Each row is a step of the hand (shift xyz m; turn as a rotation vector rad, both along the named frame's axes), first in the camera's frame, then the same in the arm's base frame.
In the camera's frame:
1: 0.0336 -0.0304 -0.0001 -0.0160 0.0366 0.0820
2: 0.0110 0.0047 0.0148 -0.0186 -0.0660 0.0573
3: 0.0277 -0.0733 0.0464 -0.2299 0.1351 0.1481
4: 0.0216 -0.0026 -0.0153 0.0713 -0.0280 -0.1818
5: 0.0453 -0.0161 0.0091 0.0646 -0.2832 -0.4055
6: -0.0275 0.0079 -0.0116 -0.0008 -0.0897 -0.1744
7: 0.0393 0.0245 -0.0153 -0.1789 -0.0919 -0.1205
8: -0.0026 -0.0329 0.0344 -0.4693 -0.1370 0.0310
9: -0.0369 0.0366 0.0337 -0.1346 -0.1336 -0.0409
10: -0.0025 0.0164 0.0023 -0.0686 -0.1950 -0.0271
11: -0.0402 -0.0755 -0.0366 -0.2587 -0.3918 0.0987
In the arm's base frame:
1: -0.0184 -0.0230 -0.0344 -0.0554 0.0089 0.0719
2: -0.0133 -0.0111 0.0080 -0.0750 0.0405 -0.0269
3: -0.0765 -0.0021 -0.0493 -0.0358 0.1872 0.2381
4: 0.0087 -0.0207 -0.0143 0.1383 -0.0696 -0.1222
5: -0.0229 -0.0379 -0.0208 0.2348 0.0002 -0.4401
6: 0.0185 0.0232 0.0083 0.1193 0.0178 -0.1547
7: 0.0167 -0.0456 0.0048 0.1021 0.1912 -0.0894
8: -0.0438 0.0141 -0.0125 0.0001 0.4898 0.0096
9: -0.0085 0.0262 0.0555 0.0059 0.1657 -0.1007
10: 0.0051 -0.0024 0.0158 -0.0435 0.1218 -0.1635
11: 0.0089 0.0587 -0.0716 -0.2027 0.3683 -0.2312

